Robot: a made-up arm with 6 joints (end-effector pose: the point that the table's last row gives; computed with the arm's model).
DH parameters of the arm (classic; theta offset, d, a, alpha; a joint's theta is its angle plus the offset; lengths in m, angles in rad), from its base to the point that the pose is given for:
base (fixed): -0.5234 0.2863 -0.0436 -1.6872
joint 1: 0 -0.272 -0.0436 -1.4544
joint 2: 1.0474 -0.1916 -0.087 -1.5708
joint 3: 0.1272 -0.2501 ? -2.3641
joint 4: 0 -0.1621 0.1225 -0.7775
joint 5: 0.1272 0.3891 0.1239 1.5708
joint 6: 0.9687 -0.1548 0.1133 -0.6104
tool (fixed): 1.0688 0.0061 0 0
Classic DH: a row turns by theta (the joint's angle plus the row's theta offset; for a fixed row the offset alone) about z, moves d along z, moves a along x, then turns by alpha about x.
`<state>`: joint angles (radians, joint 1 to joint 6).
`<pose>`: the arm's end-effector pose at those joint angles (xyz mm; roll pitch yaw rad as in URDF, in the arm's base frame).
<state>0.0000 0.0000 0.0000 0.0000 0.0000 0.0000</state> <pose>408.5 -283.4 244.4 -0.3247 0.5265 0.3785</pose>
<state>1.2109 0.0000 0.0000 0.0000 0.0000 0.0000</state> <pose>40.8 -134.8 -226.8 1.2565 0.8190 1.3516</pose>
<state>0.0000 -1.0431 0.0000 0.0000 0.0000 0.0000</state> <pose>181.5 297.6 244.4 -0.3247 0.5265 1.4216</pose>
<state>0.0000 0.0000 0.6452 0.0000 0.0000 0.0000</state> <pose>408.5 -406.6 405.9 -1.0922 0.6355 -0.0583</pose>
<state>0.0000 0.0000 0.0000 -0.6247 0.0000 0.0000</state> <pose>229.4 -474.8 452.3 -0.8325 0.4847 -0.3137</pose>
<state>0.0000 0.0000 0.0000 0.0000 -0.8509 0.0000</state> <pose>408.5 -332.9 434.7 -1.3433 0.6083 -0.2052</pose>
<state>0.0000 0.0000 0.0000 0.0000 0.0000 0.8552</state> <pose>421.9 -190.3 244.4 -0.3247 0.5265 1.2337</pose>
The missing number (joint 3, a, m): -0.1423
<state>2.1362 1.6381 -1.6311 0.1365 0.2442 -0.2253</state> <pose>-627.3 -463.1 -197.8 -0.4507 0.8038 -2.2565</pose>
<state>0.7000 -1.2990 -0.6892 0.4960 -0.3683 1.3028</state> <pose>-208.3 461.9 699.4 -1.0847 -0.6449 -2.9416</pose>
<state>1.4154 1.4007 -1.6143 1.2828 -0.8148 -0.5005</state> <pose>69.2 -868.9 -201.0 0.3834 0.4860 -1.1706</pose>
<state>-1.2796 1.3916 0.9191 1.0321 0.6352 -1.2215</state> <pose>72.2 -684.3 486.1 0.8070 0.1226 -0.7191</pose>
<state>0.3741 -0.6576 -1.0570 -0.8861 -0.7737 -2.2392</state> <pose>27.2 -210.5 320.8 -0.8665 0.1313 -1.7671</pose>
